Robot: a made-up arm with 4 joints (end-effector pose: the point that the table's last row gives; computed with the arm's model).
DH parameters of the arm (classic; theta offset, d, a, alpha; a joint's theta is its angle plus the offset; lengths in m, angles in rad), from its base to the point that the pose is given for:
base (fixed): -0.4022 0 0.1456 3.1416
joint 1: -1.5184 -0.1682 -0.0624 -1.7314
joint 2: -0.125 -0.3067 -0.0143 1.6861
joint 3: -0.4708 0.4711 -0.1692 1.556
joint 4: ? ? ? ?
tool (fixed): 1.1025 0.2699 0 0
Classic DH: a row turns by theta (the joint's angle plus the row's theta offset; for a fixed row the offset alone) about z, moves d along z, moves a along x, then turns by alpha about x.
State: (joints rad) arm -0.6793 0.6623 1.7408 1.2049
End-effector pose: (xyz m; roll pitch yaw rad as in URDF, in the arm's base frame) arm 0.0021 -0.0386 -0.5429 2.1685 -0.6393 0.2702
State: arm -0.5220 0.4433 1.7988 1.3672
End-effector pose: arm -0.0220 -0.1764 -0.5914 1.8786 -0.4447 0.2355
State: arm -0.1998 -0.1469 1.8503 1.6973
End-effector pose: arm -0.2651 -0.5059 -0.4980 1.2830 -0.0025 -0.1001
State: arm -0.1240 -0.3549 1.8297 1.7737
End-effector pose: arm -0.3678 -0.5811 -0.3957 1.0777 0.1024 -0.2295
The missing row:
joint 4: -0.5993 0 0.2858 3.1416
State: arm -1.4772 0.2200 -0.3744 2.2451
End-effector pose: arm 0.0972 0.0286 -0.6079 1.4384 0.5115 -2.8985
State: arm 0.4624 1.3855 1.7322 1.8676
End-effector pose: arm 0.3838 0.5147 -0.3983 2.7101 -0.3516 -0.5349
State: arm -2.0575 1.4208 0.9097 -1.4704
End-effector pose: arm 0.0920 -0.2048 -0.3123 -2.3980 1.1753 -0.7856
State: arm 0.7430 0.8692 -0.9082 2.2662
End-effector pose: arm 0.6842 0.2444 -0.2730 0.7579 0.3523 1.4805
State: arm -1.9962 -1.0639 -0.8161 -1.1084
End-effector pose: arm 0.3268 -0.0775 -0.0866 -2.8473 -0.4976 1.6587
